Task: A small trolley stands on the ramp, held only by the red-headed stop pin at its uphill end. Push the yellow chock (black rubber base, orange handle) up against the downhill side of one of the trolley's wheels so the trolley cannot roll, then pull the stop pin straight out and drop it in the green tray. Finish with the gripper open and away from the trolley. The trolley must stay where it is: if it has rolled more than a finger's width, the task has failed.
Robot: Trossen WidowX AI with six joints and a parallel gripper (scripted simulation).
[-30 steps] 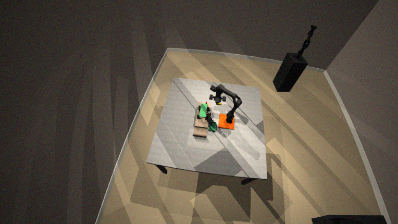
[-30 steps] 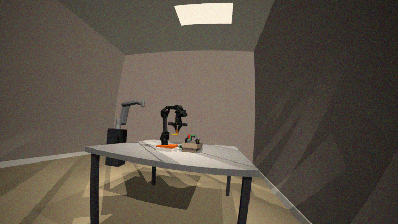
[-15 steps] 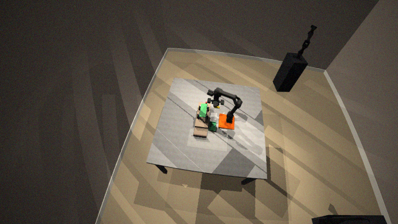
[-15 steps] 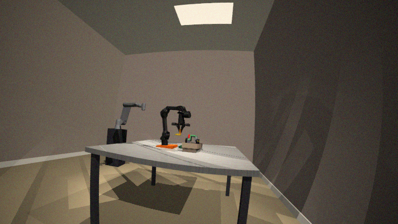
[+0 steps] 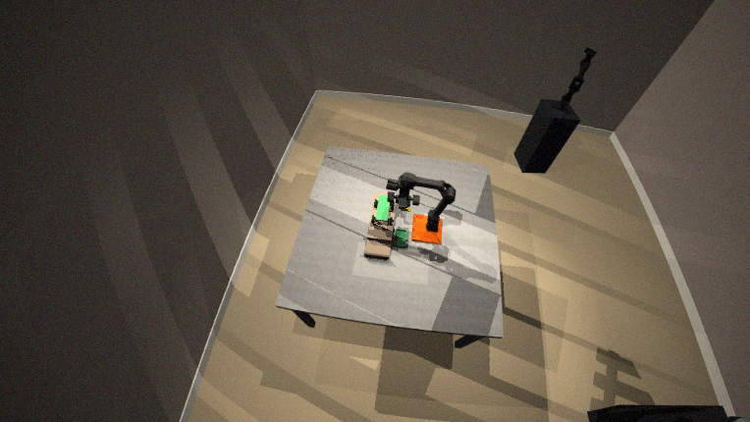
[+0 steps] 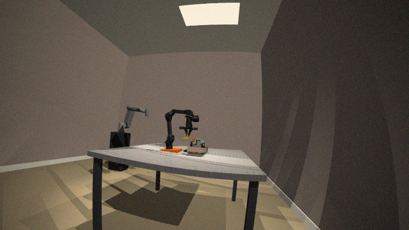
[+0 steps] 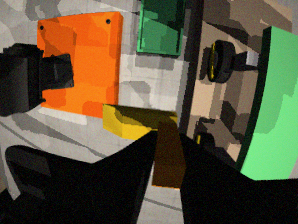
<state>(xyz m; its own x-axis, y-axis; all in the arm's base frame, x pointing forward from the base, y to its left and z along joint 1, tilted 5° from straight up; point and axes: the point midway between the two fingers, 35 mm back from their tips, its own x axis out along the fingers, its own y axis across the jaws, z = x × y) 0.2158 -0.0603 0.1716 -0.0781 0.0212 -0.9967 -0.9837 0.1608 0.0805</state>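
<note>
Right now the red-headed stop pin is 12 cm to the right of my gripper tip, 7 cm ahead of it and 4 cm below it. The rest, counted from my gripper tip: tan ramp (13 cm below, 11 cm ahead, 1 cm to the right); yellow chock (2 cm behind, 1 cm below); green trolley (11 cm ahead, 6 cm below, 2 cm to the right).
</note>
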